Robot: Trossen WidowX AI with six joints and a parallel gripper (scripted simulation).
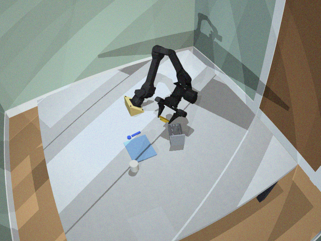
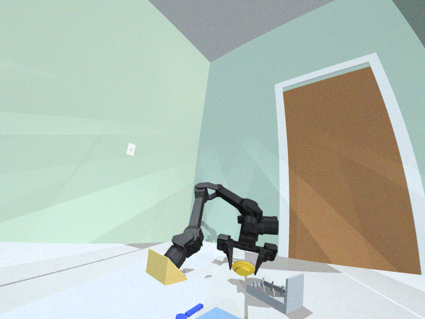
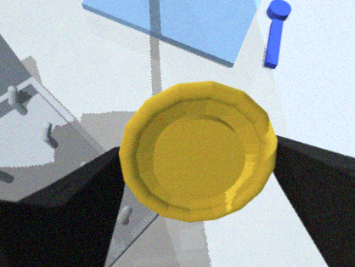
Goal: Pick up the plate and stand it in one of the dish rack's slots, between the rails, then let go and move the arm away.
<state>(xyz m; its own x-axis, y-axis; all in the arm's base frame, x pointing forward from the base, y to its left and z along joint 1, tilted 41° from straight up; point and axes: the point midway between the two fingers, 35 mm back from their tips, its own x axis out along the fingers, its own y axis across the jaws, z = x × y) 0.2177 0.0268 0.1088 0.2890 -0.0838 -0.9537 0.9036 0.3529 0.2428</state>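
Right now the grey dish rack is 8 cm ahead of my gripper tip, 3 cm to the left of it and 4 cm below it. Round my gripper tip: blue spoon 3 cm behind, 18 cm to the right, 6 cm below; yellow plate 1 cm to the left, 1 cm above; light blue mat 7 cm ahead, 18 cm to the right, 6 cm below.
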